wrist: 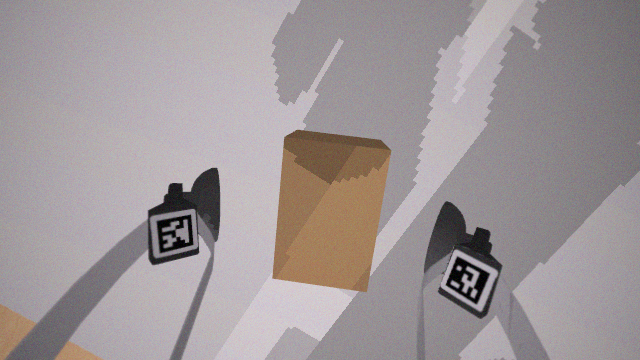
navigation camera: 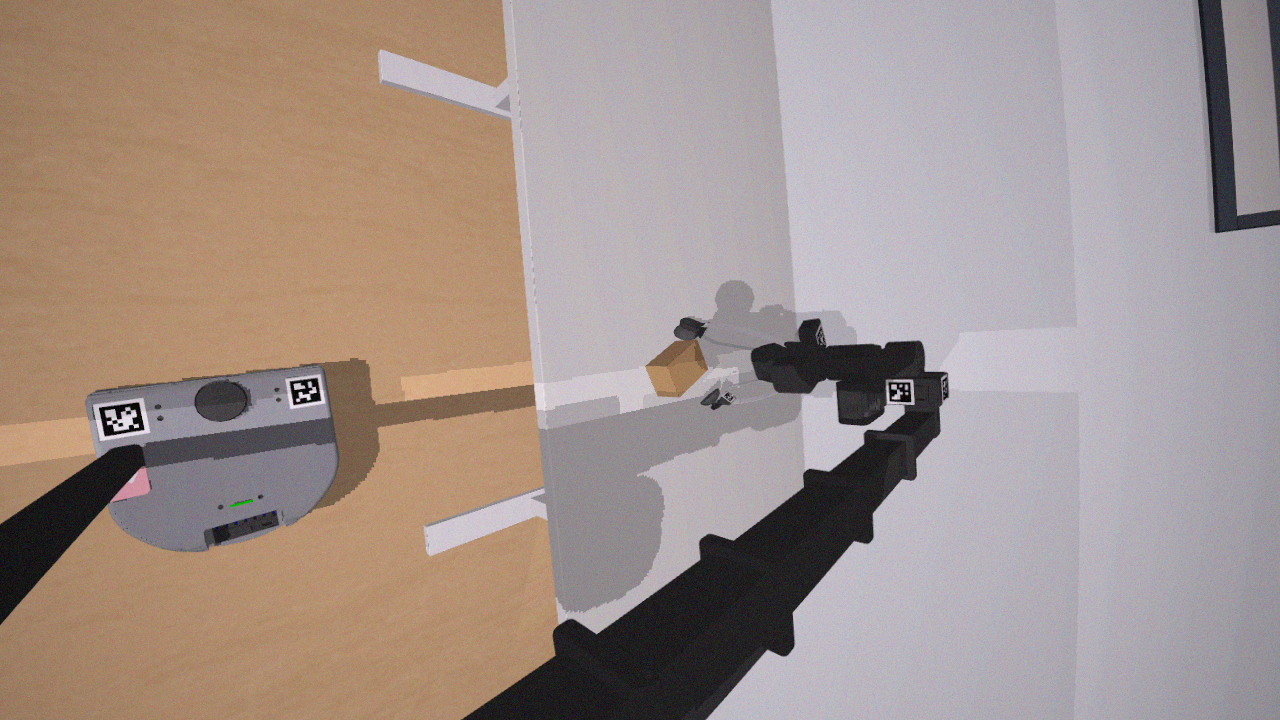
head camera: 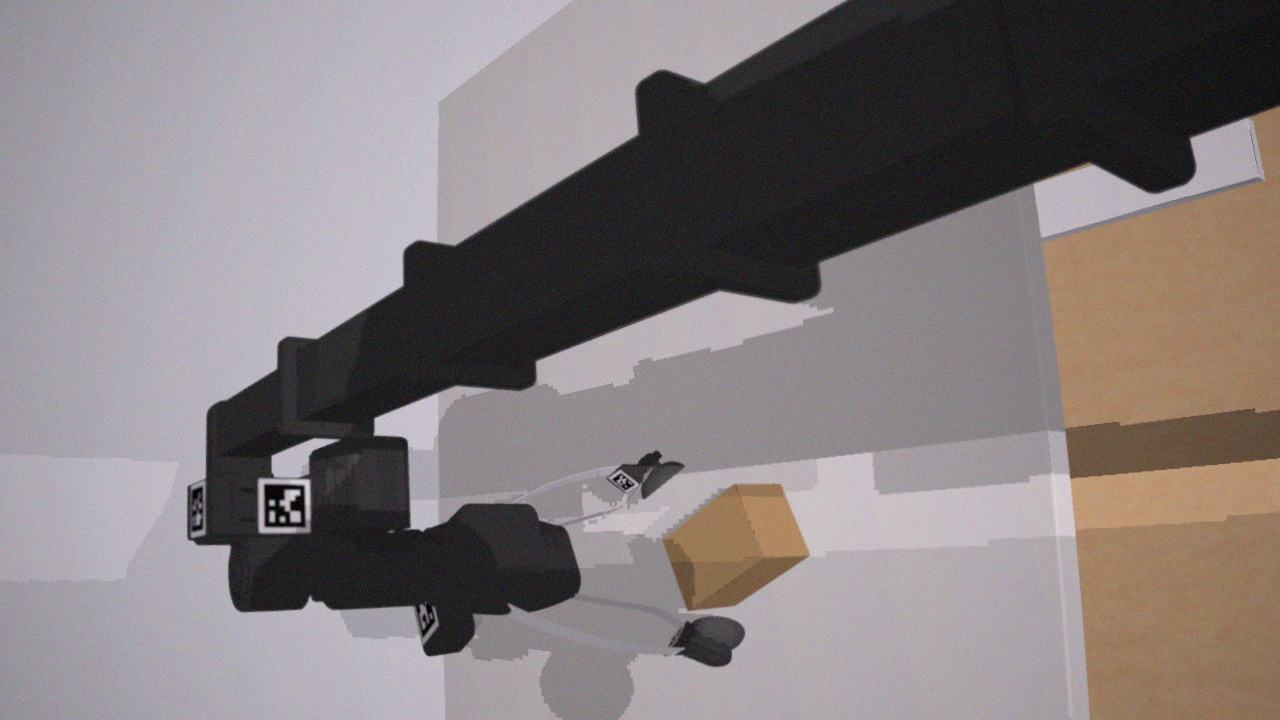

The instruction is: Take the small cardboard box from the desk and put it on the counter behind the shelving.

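Seen in the pictures: gripper, fingertip midpoint: (navigation camera: 689,365) (head camera: 707,554); robot's base at its link origin: (navigation camera: 222,399).
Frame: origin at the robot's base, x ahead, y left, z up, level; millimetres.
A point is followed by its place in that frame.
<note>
The small cardboard box (head camera: 738,548) @[x -24, y -558, z 770 mm] (navigation camera: 677,368) @[x -23, y -559, z 770 mm] (wrist: 330,215) stands on the light grey desk (head camera: 966,626) @[x 41, y -408, z 720 mm] (navigation camera: 626,134) @[x 370, y -551, z 720 mm] (wrist: 75,100). My gripper (head camera: 689,559) @[x -22, y -592, z 770 mm] (navigation camera: 702,362) @[x -22, y -592, z 770 mm] (wrist: 326,209) @[x -22, y -592, z 770 mm] is open and holds nothing. In the wrist view the box shows between the two fingertips, with a gap on each side. In the head view the fingertips are beside its end nearest the wrist. Their exact height relative to the box is hard to tell. The counter and the shelving do not show in these views.
My black arm (head camera: 805,170) @[x -90, y -173, z 1124 mm] (navigation camera: 716,600) @[x -84, y -176, z 1114 mm] reaches across the desk. A pale wall (head camera: 223,161) @[x -491, y -1096, z 986 mm] (navigation camera: 921,179) @[x 302, y -1141, z 1016 mm] stands along its far side. White desk legs (navigation camera: 438,80) (navigation camera: 483,523) and my grey base (navigation camera: 295,474) @[x -161, y -90, z 160 mm] are over the wooden floor (navigation camera: 268,223) @[x 373, y -126, z 0 mm]. A dark frame (navigation camera: 1226,152) @[x 222, y -1114, z 1442 mm] shows at upper right.
</note>
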